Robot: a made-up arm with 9 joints. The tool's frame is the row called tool. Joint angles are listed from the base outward.
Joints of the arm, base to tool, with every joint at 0 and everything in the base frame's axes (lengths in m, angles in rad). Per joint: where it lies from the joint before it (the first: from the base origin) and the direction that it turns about. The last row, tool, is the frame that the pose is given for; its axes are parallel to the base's.
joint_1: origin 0 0 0.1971 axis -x
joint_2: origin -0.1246 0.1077 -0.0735 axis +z
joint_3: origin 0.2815 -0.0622 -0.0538 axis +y
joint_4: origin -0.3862 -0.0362 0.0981 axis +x
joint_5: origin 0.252 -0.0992 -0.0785 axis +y
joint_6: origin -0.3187 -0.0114 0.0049 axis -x
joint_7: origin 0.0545 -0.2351 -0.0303 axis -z
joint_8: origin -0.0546 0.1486 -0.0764 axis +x
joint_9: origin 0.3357 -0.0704 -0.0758 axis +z
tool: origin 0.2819 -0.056 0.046
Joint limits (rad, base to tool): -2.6..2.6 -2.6..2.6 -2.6..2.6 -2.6..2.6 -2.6..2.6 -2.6..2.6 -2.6..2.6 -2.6..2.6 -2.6..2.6
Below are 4 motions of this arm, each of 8 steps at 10 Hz.
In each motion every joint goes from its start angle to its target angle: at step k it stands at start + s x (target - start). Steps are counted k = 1, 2, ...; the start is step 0. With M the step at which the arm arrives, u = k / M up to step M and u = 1 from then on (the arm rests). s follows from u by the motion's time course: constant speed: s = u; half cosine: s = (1 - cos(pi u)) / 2; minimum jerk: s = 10 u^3 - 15 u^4 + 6 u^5.
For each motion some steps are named. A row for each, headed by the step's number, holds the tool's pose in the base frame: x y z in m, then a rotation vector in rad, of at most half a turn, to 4 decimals.
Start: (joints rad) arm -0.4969 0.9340 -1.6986 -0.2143 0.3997 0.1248 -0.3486 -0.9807 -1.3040
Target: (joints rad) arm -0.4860 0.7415 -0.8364 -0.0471 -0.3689 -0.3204 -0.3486 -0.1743 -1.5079
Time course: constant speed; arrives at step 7
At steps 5, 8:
5: 0.4210 -0.0043 -0.0224 1.4037 -0.9195 -0.6875
8: 0.4788 0.0628 -0.0305 1.5484 -0.6040 -0.4592

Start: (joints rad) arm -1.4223 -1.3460 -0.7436 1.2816 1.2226 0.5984 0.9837 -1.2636 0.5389
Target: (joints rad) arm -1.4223 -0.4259 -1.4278 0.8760 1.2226 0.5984 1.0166 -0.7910 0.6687
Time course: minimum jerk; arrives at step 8
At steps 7, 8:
7: 0.4566 0.0055 -0.4427 0.4713 0.2141 -0.0932
8: 0.4638 0.0004 -0.4355 0.4732 0.1974 -0.0995

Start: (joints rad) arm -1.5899 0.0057 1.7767 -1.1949 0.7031 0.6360 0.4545 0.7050 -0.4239
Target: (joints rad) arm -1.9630 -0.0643 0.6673 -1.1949 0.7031 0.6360 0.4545 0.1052 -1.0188
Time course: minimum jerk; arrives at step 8
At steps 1, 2, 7, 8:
1: 0.7940 0.3074 -0.1696 -0.2792 0.4856 1.0199
2: 0.8200 0.2513 -0.1561 -0.2624 0.4360 0.8975
7: 0.6109 -0.3429 -0.1734 -0.2174 0.2875 -0.3689
8: 0.5999 -0.3503 -0.1749 -0.2199 0.2900 -0.3910

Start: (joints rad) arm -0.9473 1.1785 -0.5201 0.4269 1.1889 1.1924 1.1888 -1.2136 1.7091
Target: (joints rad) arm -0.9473 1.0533 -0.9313 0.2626 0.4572 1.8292 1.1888 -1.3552 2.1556
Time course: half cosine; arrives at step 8
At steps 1, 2, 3, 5, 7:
1: 0.6278 0.2980 0.3564 -1.3372 0.1087 1.1580
2: 0.6174 0.2337 0.3631 -1.2576 0.1168 1.0686
3: 0.5885 0.1380 0.3561 -1.1310 0.1396 0.9352
5: 0.4604 -0.0466 0.2666 -0.7928 0.2295 0.6319
7: 0.3325 -0.1078 0.1613 -0.5178 0.3080 0.4332

